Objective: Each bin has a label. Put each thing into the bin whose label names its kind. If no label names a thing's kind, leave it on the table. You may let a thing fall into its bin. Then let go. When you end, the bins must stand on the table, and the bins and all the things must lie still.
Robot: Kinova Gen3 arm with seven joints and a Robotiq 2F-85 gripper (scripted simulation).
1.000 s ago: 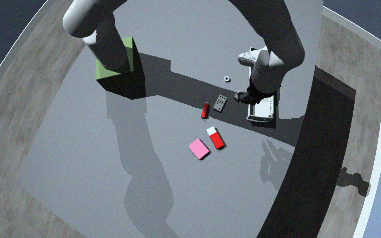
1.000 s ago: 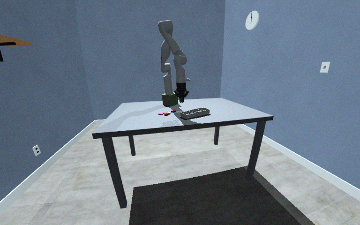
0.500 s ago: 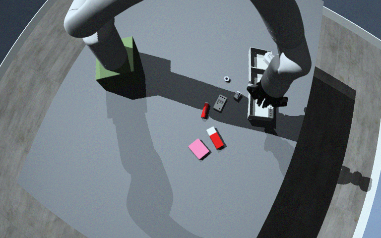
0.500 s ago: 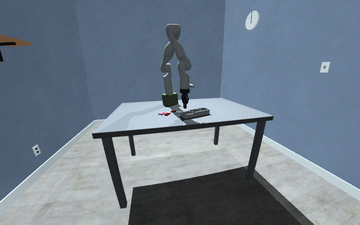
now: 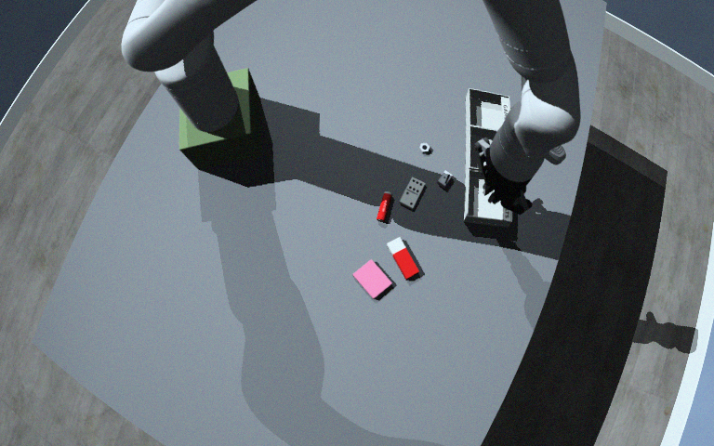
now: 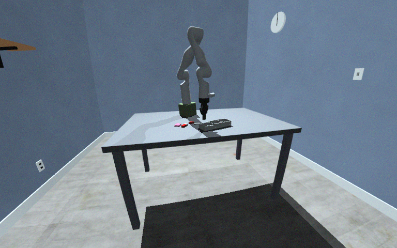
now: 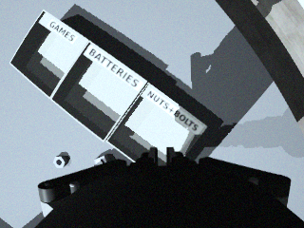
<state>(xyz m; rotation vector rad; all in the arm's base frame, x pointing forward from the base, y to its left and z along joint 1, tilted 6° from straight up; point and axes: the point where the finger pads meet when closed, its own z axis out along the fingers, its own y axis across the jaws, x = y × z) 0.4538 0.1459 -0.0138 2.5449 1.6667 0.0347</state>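
Right now my hand is 9 cm to the right of the bin row, 7 cm above it and 4 cm past it. The rest, counted from my hand: white domino: 12 cm behind, 8 cm below, 5 cm to the right; red-and-white eraser: 15 cm to the right, 8 cm below, 7 cm behind; nut: 14 cm behind, 8 cm below, 3 cm to the left.
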